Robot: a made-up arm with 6 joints.
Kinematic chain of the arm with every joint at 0, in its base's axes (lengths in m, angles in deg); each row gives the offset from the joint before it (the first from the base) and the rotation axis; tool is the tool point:
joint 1: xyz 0 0 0.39 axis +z
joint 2: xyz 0 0 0 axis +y
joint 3: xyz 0 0 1.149 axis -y
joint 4: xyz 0 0 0 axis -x
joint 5: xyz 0.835 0 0 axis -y
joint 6: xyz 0 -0.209 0 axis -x
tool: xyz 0 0 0
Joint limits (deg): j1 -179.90..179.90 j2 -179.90..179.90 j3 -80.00..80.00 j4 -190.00..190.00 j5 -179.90..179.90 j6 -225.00..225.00
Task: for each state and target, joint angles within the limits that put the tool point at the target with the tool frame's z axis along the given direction. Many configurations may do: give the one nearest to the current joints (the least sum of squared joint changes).
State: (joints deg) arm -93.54 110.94 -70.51 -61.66 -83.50 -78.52
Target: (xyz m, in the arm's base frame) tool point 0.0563 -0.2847 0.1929 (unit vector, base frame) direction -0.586 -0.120 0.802
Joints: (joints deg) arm -55.90 103.37 -69.35 -57.28 -81.36 -82.71
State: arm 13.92 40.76 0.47 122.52 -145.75 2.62
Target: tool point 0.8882 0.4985 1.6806 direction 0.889 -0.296 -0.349
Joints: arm 26.96 8.61 5.18 101.48 -131.14 25.83
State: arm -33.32 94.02 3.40 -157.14 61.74 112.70
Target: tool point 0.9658 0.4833 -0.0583 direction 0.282 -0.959 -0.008
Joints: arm 15.43 70.35 -21.01 -179.26 61.91 90.49
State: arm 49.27 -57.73 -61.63 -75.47 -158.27 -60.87
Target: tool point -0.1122 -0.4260 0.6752 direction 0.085 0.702 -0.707
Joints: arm 55.61 -97.87 -56.39 -44.91 -179.90 -25.86
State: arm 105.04 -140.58 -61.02 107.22 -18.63 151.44
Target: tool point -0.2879 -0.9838 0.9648 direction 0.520 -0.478 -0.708
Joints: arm 78.35 -103.94 -33.13 113.48 -52.74 171.93
